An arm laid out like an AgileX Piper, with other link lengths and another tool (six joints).
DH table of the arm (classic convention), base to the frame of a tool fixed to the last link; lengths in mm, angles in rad. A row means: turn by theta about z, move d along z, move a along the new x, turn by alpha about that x. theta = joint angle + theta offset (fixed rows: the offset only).
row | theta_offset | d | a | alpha
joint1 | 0 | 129.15 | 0 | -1.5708
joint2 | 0.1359 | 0 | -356.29 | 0
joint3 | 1.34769 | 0 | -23.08 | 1.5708
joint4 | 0 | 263.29 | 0 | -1.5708
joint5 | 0 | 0 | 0 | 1.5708
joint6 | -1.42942 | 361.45 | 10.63 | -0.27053
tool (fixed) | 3.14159 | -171.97 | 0 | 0
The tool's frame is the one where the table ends.
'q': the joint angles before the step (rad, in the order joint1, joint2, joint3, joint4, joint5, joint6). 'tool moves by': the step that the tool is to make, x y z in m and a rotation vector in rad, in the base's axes. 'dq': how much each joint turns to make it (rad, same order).
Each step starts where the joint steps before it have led.
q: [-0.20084, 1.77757, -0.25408, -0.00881, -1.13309, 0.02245]
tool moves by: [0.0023, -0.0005, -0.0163, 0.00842, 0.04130, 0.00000]
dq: [-0.00017, 0.04393, 0.00002, -0.00018, -0.00180, 0.00001]
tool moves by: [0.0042, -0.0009, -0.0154, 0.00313, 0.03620, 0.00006]
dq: [0.00035, 0.04709, -0.00857, 0.00193, -0.00239, -0.00461]
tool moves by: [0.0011, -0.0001, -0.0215, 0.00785, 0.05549, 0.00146]
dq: [-0.00021, 0.05601, -0.00013, -0.00020, 0.00009, -0.00367]
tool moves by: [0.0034, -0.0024, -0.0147, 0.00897, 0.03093, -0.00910]
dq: [-0.00010, 0.04479, -0.01273, 0.00765, 0.00003, 0.00308]
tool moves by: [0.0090, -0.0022, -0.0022, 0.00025, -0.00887, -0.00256]
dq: [0.00020, 0.02151, -0.03034, 0.00172, 0.00019, 0.00231]
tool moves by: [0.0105, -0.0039, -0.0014, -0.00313, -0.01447, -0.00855]
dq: [-0.00024, 0.02360, -0.03669, 0.00831, -0.00171, 0.00000]
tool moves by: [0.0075, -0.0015, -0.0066, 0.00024, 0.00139, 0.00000]
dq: [0.00013, 0.03115, -0.02555, 0.00013, -0.00419, 0.00000]
